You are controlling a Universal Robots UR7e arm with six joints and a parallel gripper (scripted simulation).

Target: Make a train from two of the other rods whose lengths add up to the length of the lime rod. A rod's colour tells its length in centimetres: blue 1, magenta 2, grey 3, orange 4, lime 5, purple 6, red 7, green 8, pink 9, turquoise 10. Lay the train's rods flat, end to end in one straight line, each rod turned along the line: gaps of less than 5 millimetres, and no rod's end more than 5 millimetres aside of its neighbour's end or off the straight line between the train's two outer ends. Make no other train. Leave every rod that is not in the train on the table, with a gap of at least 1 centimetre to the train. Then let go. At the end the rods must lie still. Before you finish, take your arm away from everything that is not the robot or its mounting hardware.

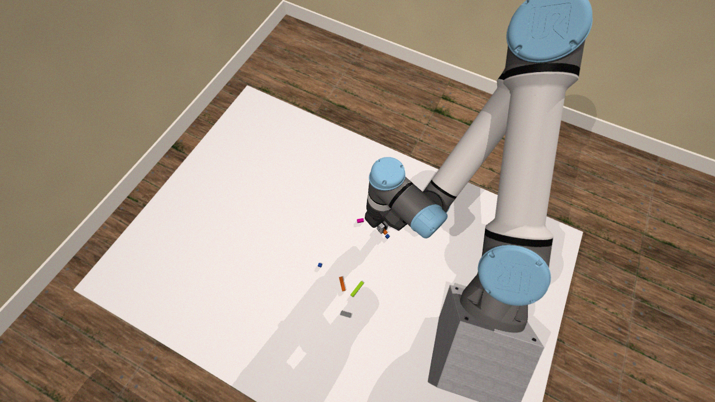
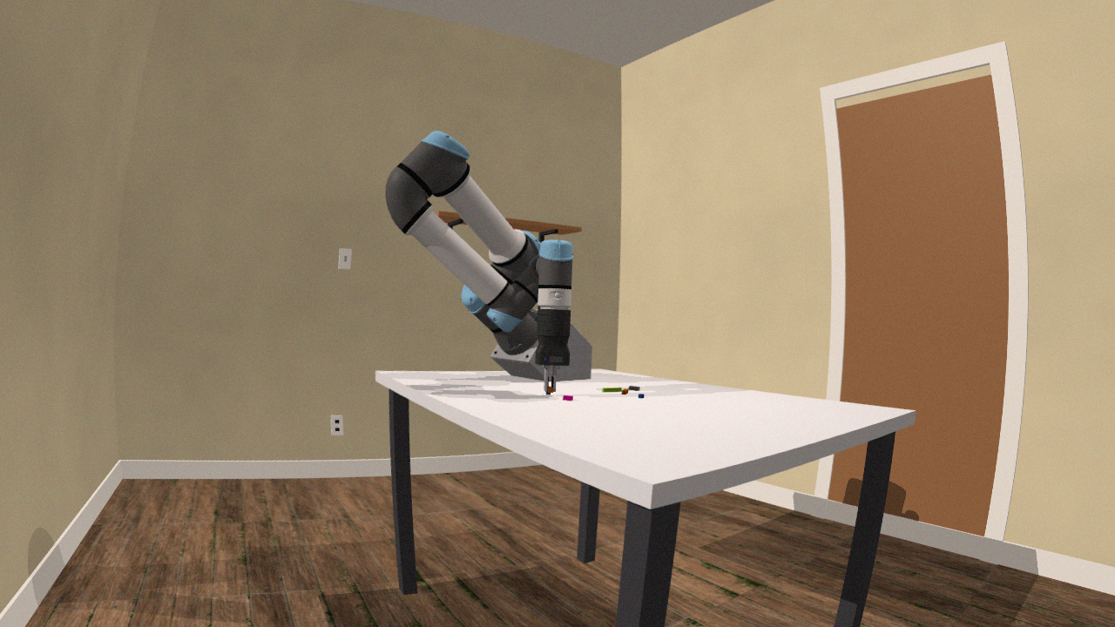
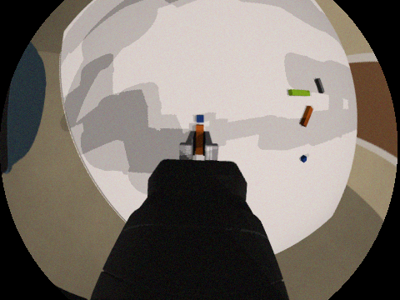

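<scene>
The magenta rod is 7 cm ahead of my hand and 2 cm below it. The rest, counted from my hand: lime rod: 19 cm to the left, 2 cm below; then grey rod: 27 cm to the left, 2 cm below.
</scene>
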